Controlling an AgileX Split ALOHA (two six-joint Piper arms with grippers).
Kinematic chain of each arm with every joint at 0, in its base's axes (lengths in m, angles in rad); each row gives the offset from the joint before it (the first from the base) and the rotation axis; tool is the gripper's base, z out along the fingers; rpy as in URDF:
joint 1: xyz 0 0 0.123 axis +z
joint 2: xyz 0 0 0 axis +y
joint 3: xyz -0.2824 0 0.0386 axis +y
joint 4: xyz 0.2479 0 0.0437 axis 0.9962 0 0.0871
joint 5: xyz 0 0 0 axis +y
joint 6: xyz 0.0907 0 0.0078 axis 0.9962 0 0.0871
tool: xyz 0 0 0 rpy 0 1.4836 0
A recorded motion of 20 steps. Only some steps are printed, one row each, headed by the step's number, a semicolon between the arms.
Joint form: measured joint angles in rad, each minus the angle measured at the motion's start. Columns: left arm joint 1, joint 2, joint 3, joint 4, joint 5, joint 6; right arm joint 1, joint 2, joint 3, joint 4, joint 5, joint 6.
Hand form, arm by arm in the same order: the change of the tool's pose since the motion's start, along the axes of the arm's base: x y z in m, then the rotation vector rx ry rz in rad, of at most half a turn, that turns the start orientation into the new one. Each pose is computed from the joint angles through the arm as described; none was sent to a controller.
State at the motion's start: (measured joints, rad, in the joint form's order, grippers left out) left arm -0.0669 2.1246 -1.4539 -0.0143 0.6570 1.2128; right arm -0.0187 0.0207 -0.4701 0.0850 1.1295 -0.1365
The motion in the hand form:
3: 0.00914 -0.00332 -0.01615 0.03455 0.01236 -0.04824; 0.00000 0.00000 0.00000 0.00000 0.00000 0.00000
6: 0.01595 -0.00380 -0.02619 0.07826 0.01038 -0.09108; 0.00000 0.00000 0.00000 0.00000 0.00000 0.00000
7: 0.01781 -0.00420 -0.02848 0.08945 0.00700 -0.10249; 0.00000 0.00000 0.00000 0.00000 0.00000 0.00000
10: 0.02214 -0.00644 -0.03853 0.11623 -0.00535 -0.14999; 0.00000 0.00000 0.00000 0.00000 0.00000 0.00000
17: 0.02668 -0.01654 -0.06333 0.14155 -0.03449 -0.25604; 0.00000 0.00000 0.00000 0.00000 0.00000 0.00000
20: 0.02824 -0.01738 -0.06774 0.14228 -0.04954 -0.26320; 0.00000 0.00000 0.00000 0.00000 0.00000 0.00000
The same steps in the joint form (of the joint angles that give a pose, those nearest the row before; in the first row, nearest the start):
3: -0.0102 0.0608 -0.0412 0.0325 -0.0048 0.0210; 0.0000 0.0000 0.0000 0.0000 0.0000 0.0000
6: -0.0161 0.1004 -0.0706 0.0823 -0.0141 0.0298; 0.0000 0.0000 0.0000 0.0000 0.0000 0.0000
7: -0.0183 0.1099 -0.0779 0.0957 -0.0188 0.0313; 0.0000 0.0000 0.0000 0.0000 0.0000 0.0000
10: -0.0248 0.1403 -0.0892 0.1207 -0.0487 0.0574; 0.0000 0.0000 0.0000 0.0000 0.0000 0.0000
17: -0.0448 0.2008 -0.0902 0.1265 -0.1357 0.1388; 0.0000 0.0000 0.0000 0.0000 0.0000 0.0000
20: -0.0458 0.2122 -0.0902 0.1277 -0.1619 0.1433; 0.0000 0.0000 0.0000 0.0000 0.0000 0.0000

